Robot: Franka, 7 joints.
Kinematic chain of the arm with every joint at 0, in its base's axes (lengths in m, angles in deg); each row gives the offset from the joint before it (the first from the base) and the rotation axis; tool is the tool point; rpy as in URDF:
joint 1: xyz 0 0 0.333 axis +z
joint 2: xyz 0 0 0 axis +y
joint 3: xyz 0 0 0.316 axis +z
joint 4: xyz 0.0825 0 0 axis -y
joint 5: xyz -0.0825 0 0.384 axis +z
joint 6: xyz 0 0 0 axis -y
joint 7: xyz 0.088 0 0 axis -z
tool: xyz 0 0 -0.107 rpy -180 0 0
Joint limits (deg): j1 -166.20..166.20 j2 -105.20..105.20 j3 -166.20..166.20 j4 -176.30..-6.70 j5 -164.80..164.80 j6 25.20..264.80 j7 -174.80..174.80
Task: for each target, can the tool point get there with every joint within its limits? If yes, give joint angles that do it. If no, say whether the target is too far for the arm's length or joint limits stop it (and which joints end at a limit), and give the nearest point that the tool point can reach.
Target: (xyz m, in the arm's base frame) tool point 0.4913 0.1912 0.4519
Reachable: yes | joints -33.03 -5.71 58.34 -138.03 25.00 192.24 -134.84
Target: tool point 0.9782 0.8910 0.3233
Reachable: no: too far | nearest point 0.6342 0.5777 0.3267 | short by 0.465 m
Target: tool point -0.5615 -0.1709 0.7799
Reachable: yes | joints -68.69 1.44 -90.11 -85.98 78.08 164.45 -93.68
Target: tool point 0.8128 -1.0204 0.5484
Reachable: no: too far | nearest point 0.5274 -0.6621 0.4728 | short by 0.464 m
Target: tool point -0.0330 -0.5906 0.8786
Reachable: yes | joints -67.01 34.60 -41.34 -37.49 72.71 198.49 17.41
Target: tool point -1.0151 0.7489 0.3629
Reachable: no: too far | nearest point -0.6902 0.5092 0.3533 | short by 0.404 m
